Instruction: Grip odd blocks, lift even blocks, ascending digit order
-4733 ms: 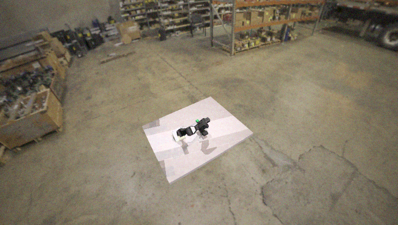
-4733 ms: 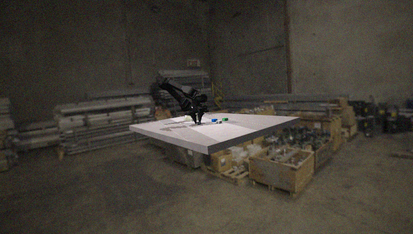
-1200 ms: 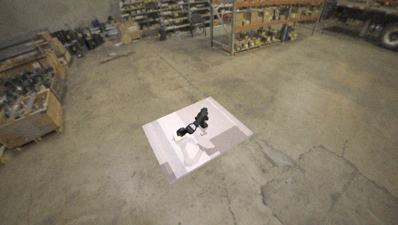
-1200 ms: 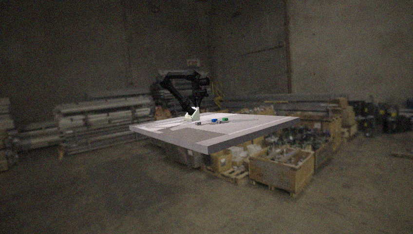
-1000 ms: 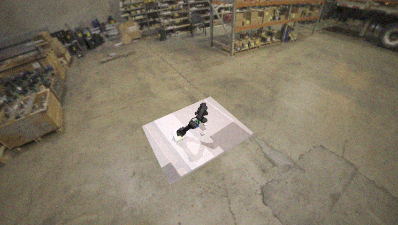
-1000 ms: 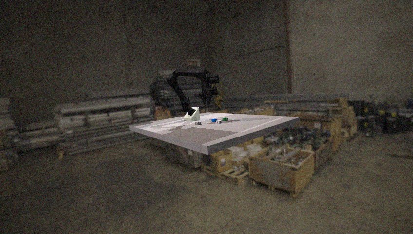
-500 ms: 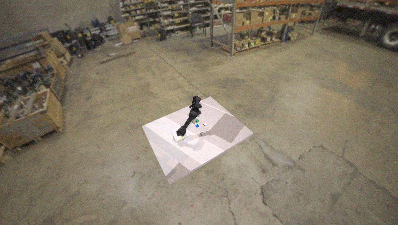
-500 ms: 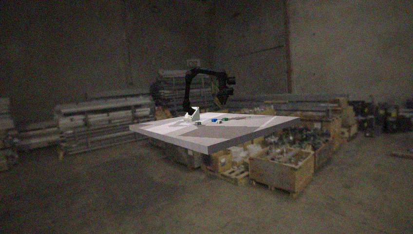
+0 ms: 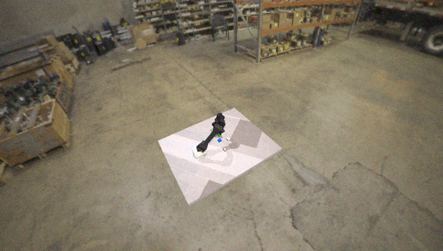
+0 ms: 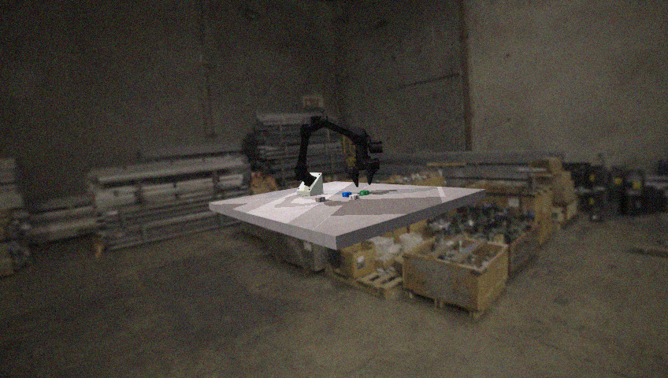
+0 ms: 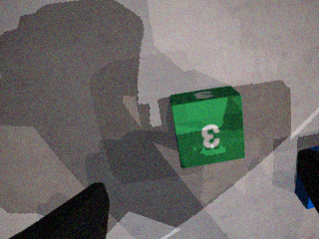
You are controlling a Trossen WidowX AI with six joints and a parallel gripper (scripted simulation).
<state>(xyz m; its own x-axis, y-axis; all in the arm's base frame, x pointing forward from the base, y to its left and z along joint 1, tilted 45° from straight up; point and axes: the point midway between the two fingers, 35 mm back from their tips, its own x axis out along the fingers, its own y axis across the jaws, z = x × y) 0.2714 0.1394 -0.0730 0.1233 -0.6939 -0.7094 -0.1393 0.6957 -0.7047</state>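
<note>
Right now the green block is 30 mm below my gripper tip, 10 mm to the right of it and 10 mm ahead of it. From my gripper tip the other things lie so: dark grey block (230 mm to the right, 30 mm below, 20 mm behind); blue block (80 mm to the right, 30 mm below, 30 mm behind).
</note>
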